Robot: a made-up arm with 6 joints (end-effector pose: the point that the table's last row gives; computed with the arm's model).
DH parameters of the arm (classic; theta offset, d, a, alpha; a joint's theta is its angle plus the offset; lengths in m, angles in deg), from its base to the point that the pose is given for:
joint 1: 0 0.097 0 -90
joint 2: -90 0 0.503 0
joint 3: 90 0.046 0 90
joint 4: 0 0.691 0 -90
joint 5: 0 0 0 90
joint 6: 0 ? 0 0
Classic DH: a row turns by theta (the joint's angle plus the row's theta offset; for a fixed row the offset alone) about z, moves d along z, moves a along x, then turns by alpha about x.
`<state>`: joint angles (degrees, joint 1 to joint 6).
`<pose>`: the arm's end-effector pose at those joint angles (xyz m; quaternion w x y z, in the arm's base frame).
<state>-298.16 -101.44 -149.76 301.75 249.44 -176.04</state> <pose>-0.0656 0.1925 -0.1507 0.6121 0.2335 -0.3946 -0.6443</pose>
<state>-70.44 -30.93 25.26 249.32 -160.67 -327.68</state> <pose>-0.0194 0.3113 1.0964 0.0058 -0.9424 0.2750 -0.1904</pose>
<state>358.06 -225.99 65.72 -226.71 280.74 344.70</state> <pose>0.0370 -0.0475 -0.8962 0.0900 0.5522 0.4112 -0.7197</pose>
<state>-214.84 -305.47 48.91 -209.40 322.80 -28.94</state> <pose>-0.9613 0.6597 0.1383 0.1643 0.0916 -0.9167 -0.3525</pose>
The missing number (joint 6, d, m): 0.129
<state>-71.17 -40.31 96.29 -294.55 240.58 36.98</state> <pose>0.0012 -0.1778 0.8704 0.6904 -0.0412 -0.6969 -0.1896</pose>
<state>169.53 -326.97 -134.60 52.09 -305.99 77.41</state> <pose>0.4584 -0.2152 0.4277 0.5309 0.0369 0.5604 -0.6346</pose>
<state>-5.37 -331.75 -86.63 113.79 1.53 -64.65</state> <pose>-0.4543 0.0921 0.9688 0.8098 -0.2350 -0.4328 0.3189</pose>
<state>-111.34 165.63 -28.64 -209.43 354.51 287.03</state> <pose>-0.2088 -0.6441 -0.9968 0.3069 0.9411 -0.0822 -0.1160</pose>
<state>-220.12 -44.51 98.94 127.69 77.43 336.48</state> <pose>-0.2372 0.0095 0.9366 0.6526 0.4241 0.1190 -0.6165</pose>
